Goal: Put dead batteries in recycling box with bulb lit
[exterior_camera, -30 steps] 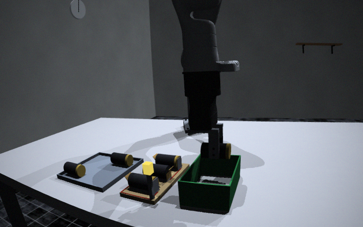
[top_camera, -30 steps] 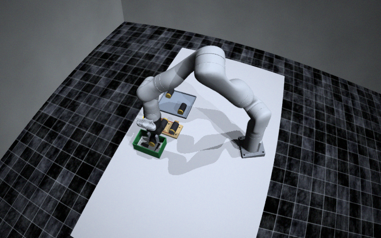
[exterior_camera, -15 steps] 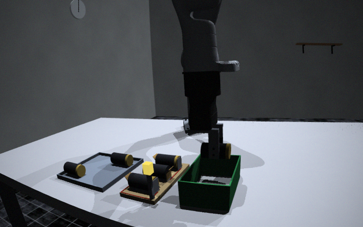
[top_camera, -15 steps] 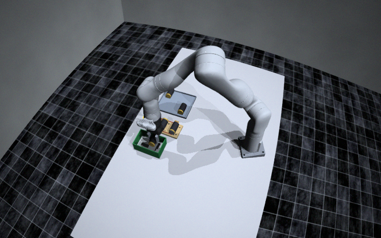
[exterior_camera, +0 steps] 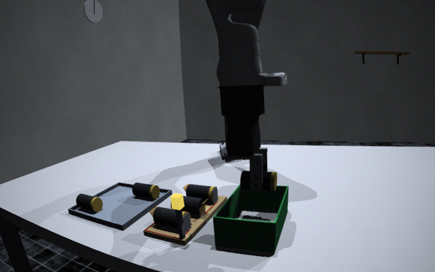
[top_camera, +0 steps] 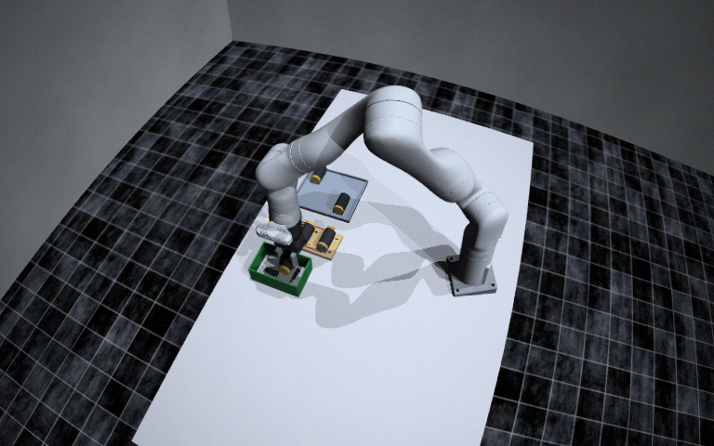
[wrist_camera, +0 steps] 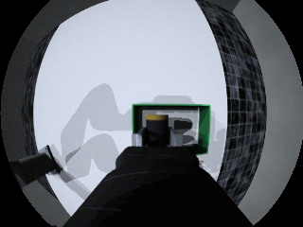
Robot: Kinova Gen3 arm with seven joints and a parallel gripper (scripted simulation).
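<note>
The green recycling box lies 3 cm ahead of my hand and 8 cm below it. Also, from my hand: grey tray: 2 cm ahead, 33 cm to the right, 9 cm below.
</note>
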